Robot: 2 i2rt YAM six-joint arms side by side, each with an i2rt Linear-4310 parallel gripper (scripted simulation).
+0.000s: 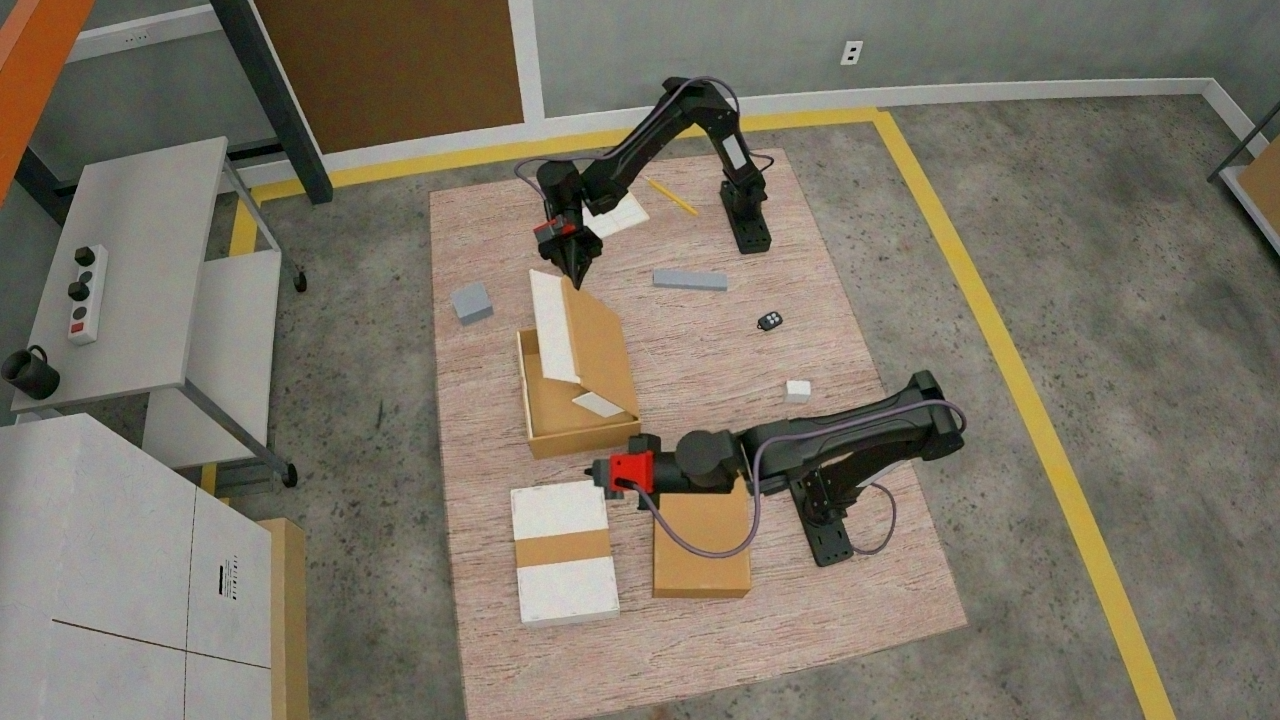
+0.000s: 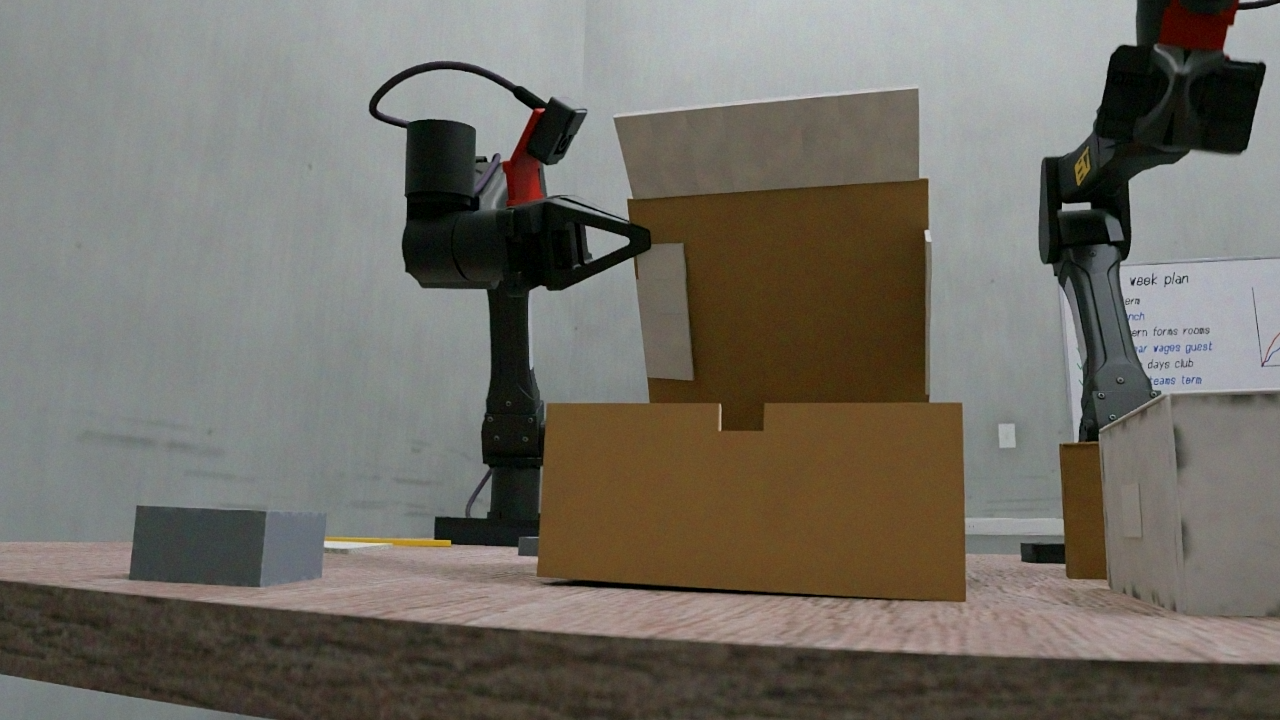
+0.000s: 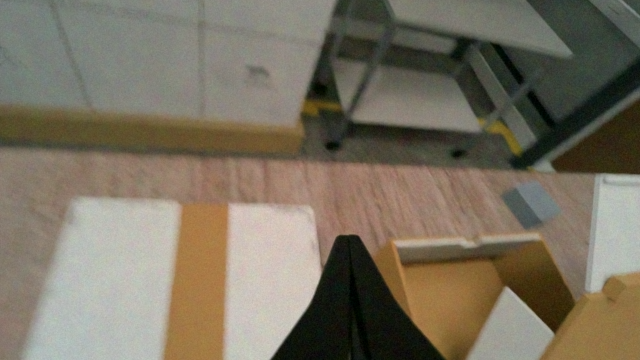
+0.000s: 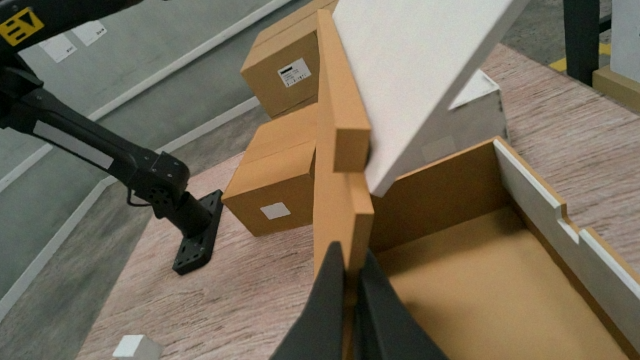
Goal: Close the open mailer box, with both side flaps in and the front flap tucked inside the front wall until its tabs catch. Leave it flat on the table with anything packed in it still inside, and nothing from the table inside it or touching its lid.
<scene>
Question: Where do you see a paper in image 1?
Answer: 628, 213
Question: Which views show the brown box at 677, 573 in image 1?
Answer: Image 1, image 2 and image 4 only.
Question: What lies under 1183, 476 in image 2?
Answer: A white box.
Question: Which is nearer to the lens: the grey bar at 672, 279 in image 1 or the white box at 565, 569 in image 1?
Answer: The white box.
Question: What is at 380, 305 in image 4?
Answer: My right gripper.
</scene>
